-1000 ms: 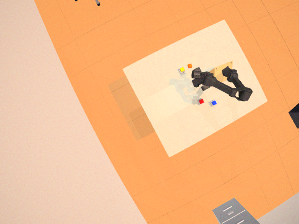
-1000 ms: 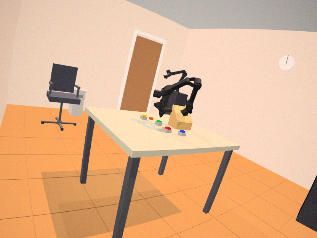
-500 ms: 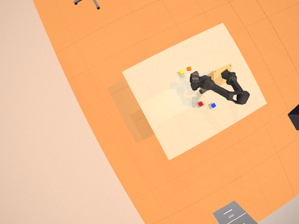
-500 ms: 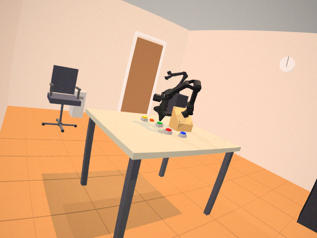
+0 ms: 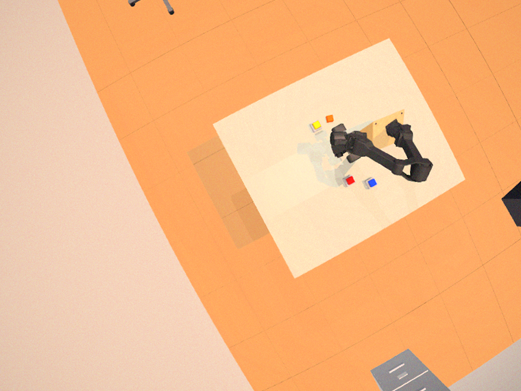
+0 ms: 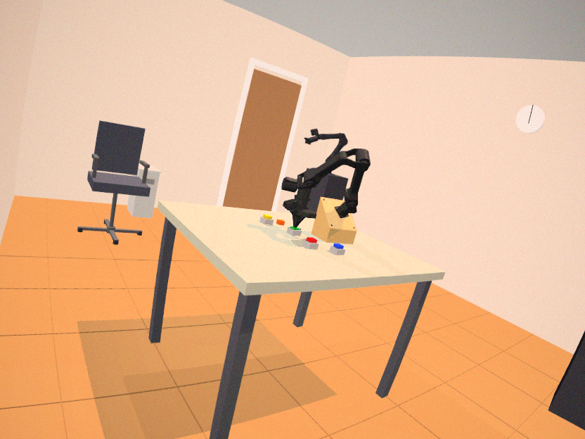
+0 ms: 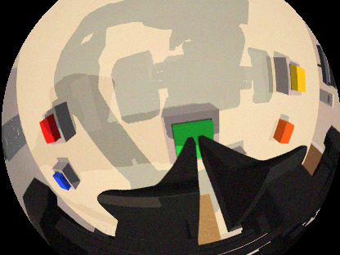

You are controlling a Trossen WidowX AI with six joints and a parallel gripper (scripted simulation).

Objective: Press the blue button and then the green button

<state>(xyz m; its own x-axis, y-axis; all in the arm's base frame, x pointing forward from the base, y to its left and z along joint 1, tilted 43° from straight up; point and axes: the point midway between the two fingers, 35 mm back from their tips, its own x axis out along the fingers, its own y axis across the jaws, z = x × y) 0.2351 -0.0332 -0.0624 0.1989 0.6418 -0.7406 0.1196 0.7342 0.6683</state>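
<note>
The green button lies 1 cm below my gripper tip. From my gripper tip the other things lie so: red button: 17 cm to the left, 6 cm ahead; then orange block: 15 cm to the right, 5 cm behind, 2 cm below; then yellow button: 16 cm to the right, 3 cm ahead.
</note>
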